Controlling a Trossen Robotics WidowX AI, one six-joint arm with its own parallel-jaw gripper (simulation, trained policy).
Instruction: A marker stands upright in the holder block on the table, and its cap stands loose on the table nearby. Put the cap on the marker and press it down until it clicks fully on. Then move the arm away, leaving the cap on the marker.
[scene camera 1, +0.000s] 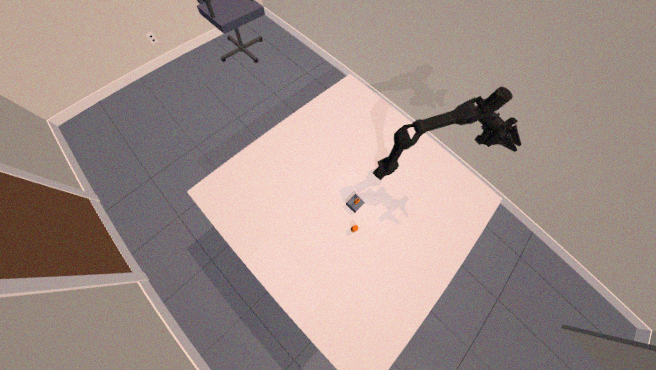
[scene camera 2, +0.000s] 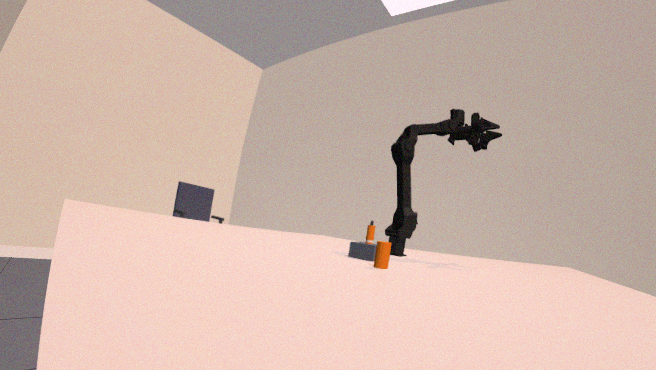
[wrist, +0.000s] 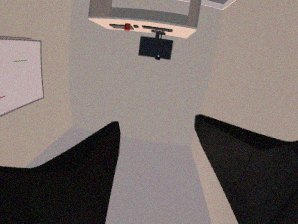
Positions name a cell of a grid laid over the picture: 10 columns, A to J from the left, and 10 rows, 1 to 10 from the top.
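Note:
What I can see here is my gripper (scene camera 1: H5). I find the gripper (scene camera 2: H4) in scene camera 2 too, and the wrist view also gives me my gripper (wrist: F6).

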